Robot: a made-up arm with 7 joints.
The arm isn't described. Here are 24 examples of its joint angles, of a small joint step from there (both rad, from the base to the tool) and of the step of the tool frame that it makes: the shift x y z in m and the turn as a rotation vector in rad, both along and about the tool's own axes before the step.
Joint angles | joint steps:
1: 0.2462 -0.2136 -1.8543 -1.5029 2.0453 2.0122 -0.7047 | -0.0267 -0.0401 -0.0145 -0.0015 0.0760 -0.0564 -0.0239
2: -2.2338 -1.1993 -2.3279 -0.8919 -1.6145 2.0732 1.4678 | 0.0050 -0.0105 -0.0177 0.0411 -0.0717 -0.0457 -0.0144
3: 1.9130 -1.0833 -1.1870 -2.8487 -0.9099 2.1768 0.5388 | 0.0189 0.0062 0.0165 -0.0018 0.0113 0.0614 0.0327
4: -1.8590 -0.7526 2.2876 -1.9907 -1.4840 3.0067 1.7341 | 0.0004 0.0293 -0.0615 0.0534 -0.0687 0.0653 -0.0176
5: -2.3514 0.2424 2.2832 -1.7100 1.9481 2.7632 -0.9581 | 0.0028 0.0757 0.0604 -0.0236 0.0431 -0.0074 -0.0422
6: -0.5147 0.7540 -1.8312 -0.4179 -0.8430 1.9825 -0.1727 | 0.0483 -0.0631 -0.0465 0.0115 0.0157 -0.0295 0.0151
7: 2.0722 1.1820 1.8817 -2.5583 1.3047 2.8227 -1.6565 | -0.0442 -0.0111 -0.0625 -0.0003 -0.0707 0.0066 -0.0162
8: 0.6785 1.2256 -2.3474 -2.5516 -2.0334 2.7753 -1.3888 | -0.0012 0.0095 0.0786 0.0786 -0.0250 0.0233 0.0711
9: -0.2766 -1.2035 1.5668 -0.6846 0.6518 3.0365 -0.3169 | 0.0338 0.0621 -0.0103 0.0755 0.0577 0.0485 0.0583
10: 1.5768 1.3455 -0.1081 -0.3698 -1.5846 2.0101 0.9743 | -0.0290 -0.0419 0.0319 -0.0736 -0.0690 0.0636 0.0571
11: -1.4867 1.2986 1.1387 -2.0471 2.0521 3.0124 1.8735 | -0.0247 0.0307 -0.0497 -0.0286 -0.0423 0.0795 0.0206
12: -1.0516 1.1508 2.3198 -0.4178 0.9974 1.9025 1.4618 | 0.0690 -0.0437 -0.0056 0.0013 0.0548 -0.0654 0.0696
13: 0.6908 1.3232 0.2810 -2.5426 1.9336 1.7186 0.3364 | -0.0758 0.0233 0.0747 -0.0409 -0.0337 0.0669 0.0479
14: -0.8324 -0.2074 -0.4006 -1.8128 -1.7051 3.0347 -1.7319 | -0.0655 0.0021 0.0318 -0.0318 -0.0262 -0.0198 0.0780
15: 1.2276 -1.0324 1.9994 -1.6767 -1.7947 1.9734 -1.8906 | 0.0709 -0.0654 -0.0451 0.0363 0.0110 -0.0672 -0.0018
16: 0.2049 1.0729 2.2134 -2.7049 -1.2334 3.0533 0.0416 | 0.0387 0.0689 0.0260 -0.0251 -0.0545 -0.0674 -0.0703
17: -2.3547 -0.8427 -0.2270 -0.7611 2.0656 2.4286 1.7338 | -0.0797 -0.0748 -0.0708 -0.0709 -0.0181 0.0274 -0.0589
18: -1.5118 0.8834 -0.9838 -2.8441 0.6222 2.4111 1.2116 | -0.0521 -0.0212 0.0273 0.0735 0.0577 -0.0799 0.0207
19: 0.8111 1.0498 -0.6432 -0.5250 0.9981 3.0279 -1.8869 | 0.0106 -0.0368 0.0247 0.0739 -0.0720 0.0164 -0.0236
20: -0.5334 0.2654 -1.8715 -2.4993 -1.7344 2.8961 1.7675 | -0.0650 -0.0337 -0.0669 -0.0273 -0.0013 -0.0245 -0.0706
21: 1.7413 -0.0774 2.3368 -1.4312 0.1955 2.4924 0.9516 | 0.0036 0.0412 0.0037 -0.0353 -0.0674 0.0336 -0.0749
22: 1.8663 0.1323 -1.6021 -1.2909 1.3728 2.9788 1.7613 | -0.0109 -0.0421 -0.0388 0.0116 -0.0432 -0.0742 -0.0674
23: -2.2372 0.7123 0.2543 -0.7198 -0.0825 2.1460 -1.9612 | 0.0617 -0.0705 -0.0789 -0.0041 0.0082 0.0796 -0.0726
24: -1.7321 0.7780 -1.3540 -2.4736 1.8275 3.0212 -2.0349 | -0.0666 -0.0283 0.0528 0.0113 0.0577 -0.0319 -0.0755
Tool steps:
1: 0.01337 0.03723 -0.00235 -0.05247 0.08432 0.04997
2: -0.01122 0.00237 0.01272 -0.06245 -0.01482 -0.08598
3: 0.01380 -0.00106 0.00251 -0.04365 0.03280 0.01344
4: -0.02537 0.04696 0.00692 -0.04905 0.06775 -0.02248
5: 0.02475 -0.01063 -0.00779 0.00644 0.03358 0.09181
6: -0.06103 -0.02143 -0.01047 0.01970 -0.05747 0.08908
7: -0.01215 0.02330 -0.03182 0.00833 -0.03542 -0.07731
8: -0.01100 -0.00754 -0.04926 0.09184 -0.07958 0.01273
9: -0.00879 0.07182 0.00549 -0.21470 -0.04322 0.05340
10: -0.01187 -0.01333 0.00697 -0.03533 0.02900 0.01761
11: 0.03769 -0.01946 -0.01226 0.02049 0.05065 0.11030
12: -0.01464 0.02067 0.06034 -0.01125 -0.18509 0.05963
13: -0.02848 0.00921 0.00447 -0.05754 -0.09922 0.03993
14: 0.00992 0.00490 0.02000 -0.04772 0.02040 0.05065
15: 0.02525 -0.01980 -0.03060 0.04359 0.05693 0.11706
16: 0.01551 0.00698 0.00958 0.04890 0.10492 -0.07963
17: -0.02274 -0.01928 -0.04303 0.04596 0.18037 -0.09054
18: 0.02739 -0.00370 -0.00744 0.08498 -0.07269 0.03935
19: -0.03195 0.05985 -0.00611 -0.02676 -0.01586 -0.13223
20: -0.06766 -0.00681 -0.00155 0.05276 -0.10435 -0.01308
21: -0.00324 0.01648 -0.00515 0.01658 0.07880 -0.07713
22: 0.04639 -0.01385 0.00863 0.02498 0.04187 -0.06914
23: 0.00222 0.06383 -0.03305 0.11897 -0.04551 -0.12866
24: -0.01188 -0.01865 0.00849 -0.00454 0.04344 0.04306
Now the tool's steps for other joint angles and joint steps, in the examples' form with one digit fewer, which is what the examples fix.
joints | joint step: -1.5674 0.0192 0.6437 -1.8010 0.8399 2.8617 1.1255 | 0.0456 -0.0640 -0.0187 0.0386 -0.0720 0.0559 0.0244
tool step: 0.0290 -0.0249 -0.0532 0.0504 0.1481 0.0024
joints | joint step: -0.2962 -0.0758 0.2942 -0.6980 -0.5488 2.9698 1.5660 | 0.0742 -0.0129 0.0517 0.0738 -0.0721 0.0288 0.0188
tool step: 0.0588 -0.0064 -0.0108 0.0078 0.0753 0.1315
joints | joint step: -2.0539 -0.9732 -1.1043 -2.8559 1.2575 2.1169 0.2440 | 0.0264 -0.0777 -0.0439 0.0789 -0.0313 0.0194 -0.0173
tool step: 0.0395 -0.0023 -0.0144 0.0735 0.0999 -0.0121
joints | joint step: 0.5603 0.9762 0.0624 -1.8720 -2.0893 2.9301 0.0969 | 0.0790 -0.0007 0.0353 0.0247 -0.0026 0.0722 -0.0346
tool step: -0.0171 0.0694 0.0163 -0.0609 0.0647 -0.1455
